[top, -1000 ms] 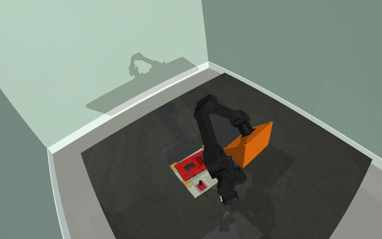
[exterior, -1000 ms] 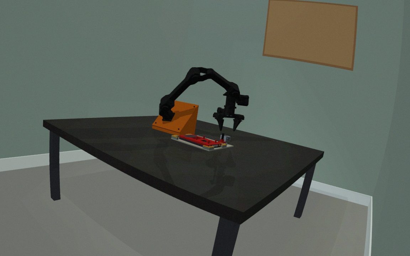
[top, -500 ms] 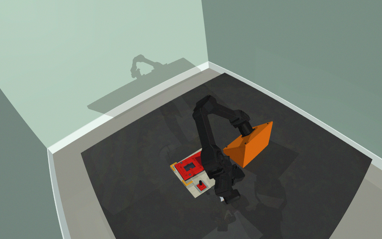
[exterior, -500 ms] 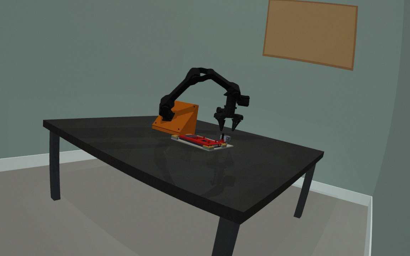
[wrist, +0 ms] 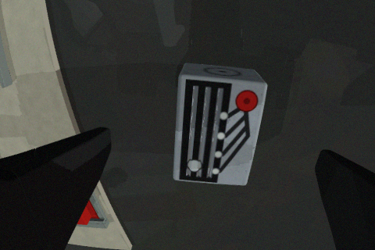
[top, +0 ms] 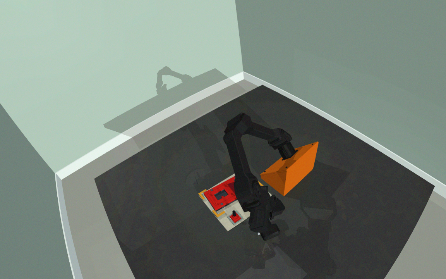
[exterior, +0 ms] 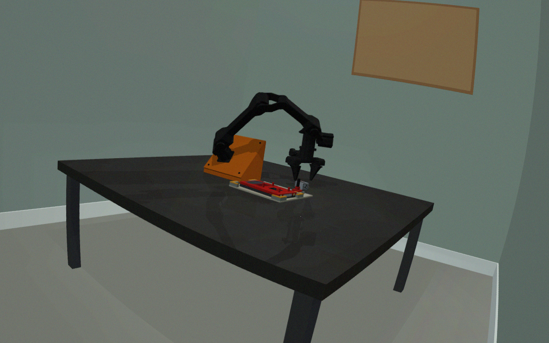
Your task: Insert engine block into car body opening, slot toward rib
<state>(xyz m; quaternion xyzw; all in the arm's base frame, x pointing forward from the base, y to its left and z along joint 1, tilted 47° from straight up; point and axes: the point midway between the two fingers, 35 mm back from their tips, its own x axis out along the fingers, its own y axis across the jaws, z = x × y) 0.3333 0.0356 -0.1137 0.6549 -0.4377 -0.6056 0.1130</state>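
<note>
The engine block is 2 cm below my gripper tip.
</note>
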